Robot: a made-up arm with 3 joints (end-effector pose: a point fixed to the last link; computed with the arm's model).
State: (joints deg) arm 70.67 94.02 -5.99
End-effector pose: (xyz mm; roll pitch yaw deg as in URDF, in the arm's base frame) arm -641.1 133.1 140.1 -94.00 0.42 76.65
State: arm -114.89 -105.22 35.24
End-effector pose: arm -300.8 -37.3 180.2 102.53 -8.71 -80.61
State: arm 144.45 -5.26 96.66
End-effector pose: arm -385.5 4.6 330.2 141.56 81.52 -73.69
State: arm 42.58 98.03 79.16
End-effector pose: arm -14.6 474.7 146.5 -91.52 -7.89 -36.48
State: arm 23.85 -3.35 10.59
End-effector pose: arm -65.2 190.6 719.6 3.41 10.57 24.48
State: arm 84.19 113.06 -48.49
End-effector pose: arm -508.0 -267.3 37.1 -105.76 17.06 130.30
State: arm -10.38 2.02 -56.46
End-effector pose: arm -298.2 298.9 553.1 -3.65 -56.41 -7.34
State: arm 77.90 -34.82 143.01
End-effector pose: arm -264.0 239.7 138.8 138.95 29.60 -125.37
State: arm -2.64 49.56 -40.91
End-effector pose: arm -260.2 521.8 445.1 -57.21 -25.14 30.77
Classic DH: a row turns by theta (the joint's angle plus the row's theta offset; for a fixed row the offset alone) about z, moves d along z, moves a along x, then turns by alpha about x. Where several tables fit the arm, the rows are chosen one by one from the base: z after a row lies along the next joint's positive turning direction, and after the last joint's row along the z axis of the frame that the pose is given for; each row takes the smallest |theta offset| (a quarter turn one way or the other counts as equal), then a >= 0, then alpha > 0; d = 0 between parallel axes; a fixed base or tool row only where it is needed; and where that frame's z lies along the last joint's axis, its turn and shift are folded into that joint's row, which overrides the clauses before.
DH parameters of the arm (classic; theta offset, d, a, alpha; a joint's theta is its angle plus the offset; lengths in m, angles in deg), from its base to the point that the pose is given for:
joint 1: 90 0.234 0.169 -90
joint 2: -90 0.043 0.127 -90
joint 3: -90 0.06 0.006 -90
tool (fixed): 180 0.361 0 0

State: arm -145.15 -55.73 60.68
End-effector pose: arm -250.6 -110.5 457.6 71.55 29.40 -89.35
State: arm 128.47 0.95 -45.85
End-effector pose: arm 6.3 -386.1 607.1 -1.36 -45.84 129.45
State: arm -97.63 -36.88 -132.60
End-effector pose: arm 328.0 263.5 172.6 132.06 -36.07 115.50
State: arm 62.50 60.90 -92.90
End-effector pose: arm -441.6 -224.7 231.5 -91.61 -29.06 155.82
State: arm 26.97 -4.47 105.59
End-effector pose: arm 170.5 340.4 274.3 163.78 73.80 -168.64
